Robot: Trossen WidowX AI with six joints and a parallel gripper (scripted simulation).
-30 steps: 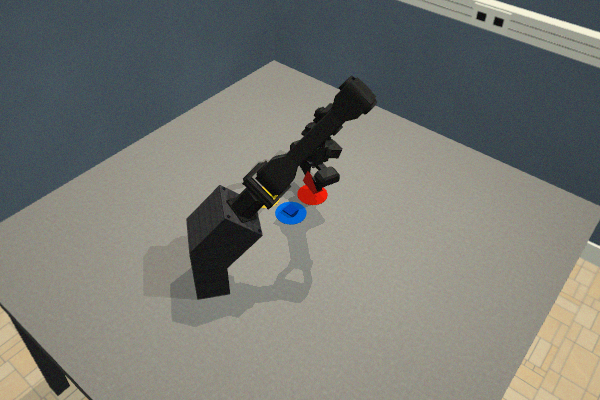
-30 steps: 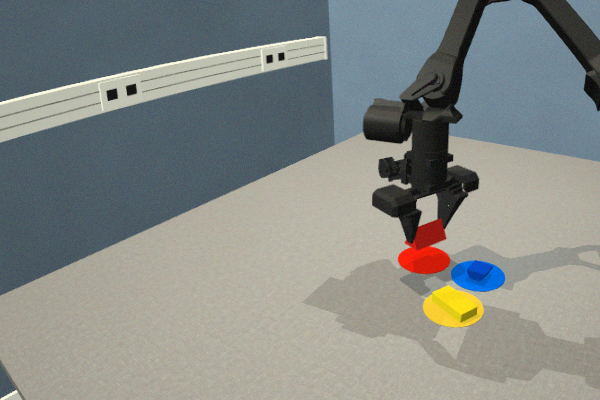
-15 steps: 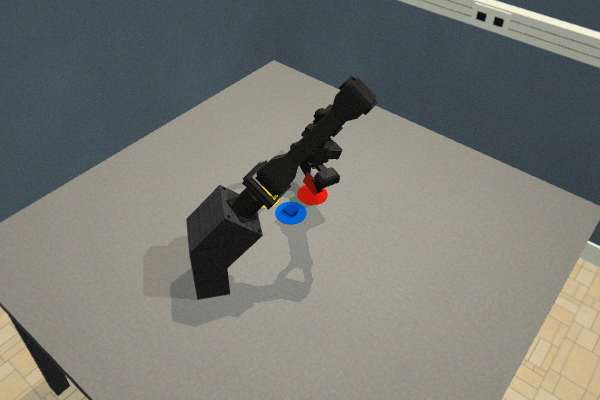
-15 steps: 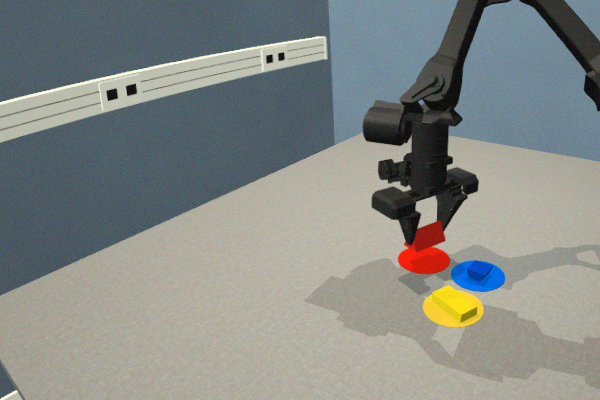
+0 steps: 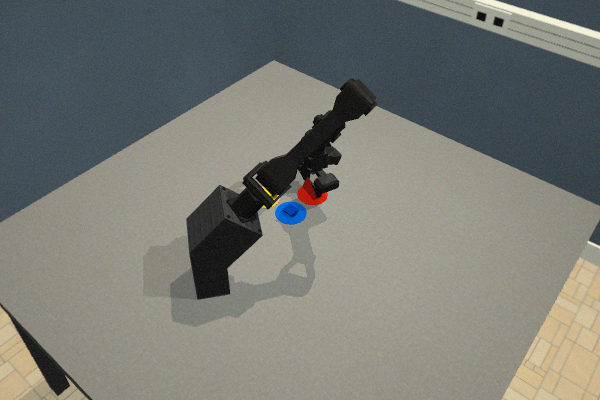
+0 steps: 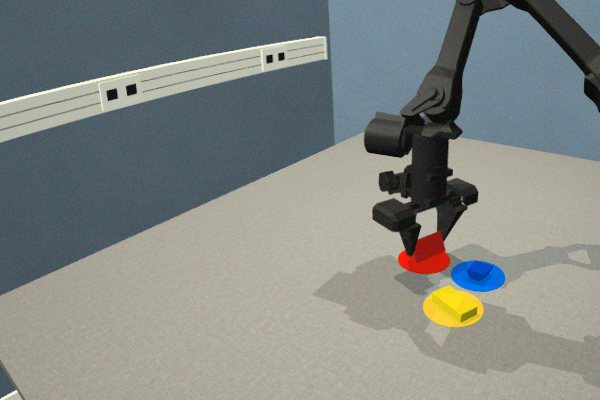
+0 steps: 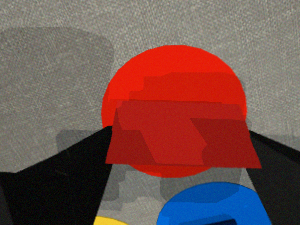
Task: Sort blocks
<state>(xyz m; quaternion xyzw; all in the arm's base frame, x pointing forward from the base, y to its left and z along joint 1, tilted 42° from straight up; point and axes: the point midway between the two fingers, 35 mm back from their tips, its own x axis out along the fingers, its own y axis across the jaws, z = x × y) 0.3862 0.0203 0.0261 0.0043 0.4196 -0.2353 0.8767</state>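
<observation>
My gripper is now 6 cm above the red circle. The rest, counted from my hand: red block: 3 cm below; blue block: 10 cm behind, 1 cm to the left, 5 cm below; blue circle: 10 cm behind, 1 cm to the left, 6 cm below.
</observation>
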